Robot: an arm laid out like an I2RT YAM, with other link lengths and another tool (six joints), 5 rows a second.
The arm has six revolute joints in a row. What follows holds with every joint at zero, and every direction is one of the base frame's.
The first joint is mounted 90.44 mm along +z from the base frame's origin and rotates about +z.
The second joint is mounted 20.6 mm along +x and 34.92 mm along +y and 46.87 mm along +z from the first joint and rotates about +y.
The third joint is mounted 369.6 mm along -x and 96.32 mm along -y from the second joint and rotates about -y.
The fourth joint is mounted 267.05 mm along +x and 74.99 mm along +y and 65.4 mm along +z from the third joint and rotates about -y.
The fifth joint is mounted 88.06 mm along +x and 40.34 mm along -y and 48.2 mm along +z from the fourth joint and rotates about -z.
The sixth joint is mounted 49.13 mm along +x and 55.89 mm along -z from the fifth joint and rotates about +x.
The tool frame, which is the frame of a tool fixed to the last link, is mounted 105 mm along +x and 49 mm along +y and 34 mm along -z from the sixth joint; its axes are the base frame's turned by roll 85.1, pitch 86.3 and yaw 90 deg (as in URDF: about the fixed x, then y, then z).
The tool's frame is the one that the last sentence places.
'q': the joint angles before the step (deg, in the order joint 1, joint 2, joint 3, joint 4, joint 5, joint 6). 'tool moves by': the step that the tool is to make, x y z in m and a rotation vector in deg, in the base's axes. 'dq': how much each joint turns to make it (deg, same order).
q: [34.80 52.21 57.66 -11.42 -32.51 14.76]
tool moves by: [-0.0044 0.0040 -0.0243 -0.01 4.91 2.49]
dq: [0.09 0.17 -4.47 2.27 -2.73 2.98]
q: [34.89 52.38 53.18 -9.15 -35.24 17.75]
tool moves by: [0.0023 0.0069 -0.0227 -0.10 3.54 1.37]
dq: [0.44 1.14 -4.14 3.62 -1.23 2.20]
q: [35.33 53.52 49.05 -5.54 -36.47 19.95]
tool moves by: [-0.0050 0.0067 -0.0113 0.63 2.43 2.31]
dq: [1.42 0.70 -2.65 3.08 -1.22 2.20]
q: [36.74 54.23 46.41 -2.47 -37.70 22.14]
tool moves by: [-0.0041 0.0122 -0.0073 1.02 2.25 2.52]
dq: [2.56 1.58 -2.11 4.23 -0.35 2.74]
